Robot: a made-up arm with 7 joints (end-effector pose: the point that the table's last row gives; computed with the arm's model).
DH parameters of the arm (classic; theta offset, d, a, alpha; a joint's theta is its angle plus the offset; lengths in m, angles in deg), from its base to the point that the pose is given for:
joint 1: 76.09 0 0.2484 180
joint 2: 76.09 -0.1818 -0.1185 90
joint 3: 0 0.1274 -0.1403 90
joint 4: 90 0.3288 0.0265 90
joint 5: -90 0.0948 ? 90
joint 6: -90 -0.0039 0.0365 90
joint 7: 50.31 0 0.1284 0
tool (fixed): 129.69 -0.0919 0 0
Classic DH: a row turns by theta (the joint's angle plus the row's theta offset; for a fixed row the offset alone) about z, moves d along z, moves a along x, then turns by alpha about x.
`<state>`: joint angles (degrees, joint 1 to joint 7).
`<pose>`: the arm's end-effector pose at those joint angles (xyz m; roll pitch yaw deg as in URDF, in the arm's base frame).
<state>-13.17 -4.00 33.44 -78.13 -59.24 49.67 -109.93</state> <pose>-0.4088 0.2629 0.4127 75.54 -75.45 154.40</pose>
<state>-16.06 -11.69 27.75 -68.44 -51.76 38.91 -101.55</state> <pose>-0.3932 0.2091 0.3087 35.25 -70.76 -164.08</pose>
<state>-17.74 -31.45 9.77 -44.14 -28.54 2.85 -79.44</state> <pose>-0.2798 0.1744 0.1136 -12.82 -33.37 -103.29</pose>
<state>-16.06 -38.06 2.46 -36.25 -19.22 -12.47 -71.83</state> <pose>-0.2582 0.1900 0.1007 -20.25 -15.17 -85.31</pose>
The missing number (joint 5, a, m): 0.3713
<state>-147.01 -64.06 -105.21 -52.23 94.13 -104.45 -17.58</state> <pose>0.2702 0.1984 0.1805 -9.69 -39.79 1.88</pose>
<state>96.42 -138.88 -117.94 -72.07 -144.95 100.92 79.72</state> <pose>0.0475 0.5673 -0.2538 -116.60 15.65 -135.77</pose>
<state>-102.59 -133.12 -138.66 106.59 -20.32 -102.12 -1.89</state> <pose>-0.0516 -0.0439 0.0657 -88.18 -72.44 12.10</pose>
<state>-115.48 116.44 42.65 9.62 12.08 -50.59 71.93</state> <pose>0.2469 -0.4769 0.1485 94.28 2.67 -141.83</pose>
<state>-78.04 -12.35 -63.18 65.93 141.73 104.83 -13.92</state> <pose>0.3223 1.0025 0.1241 113.34 9.81 -88.80</pose>
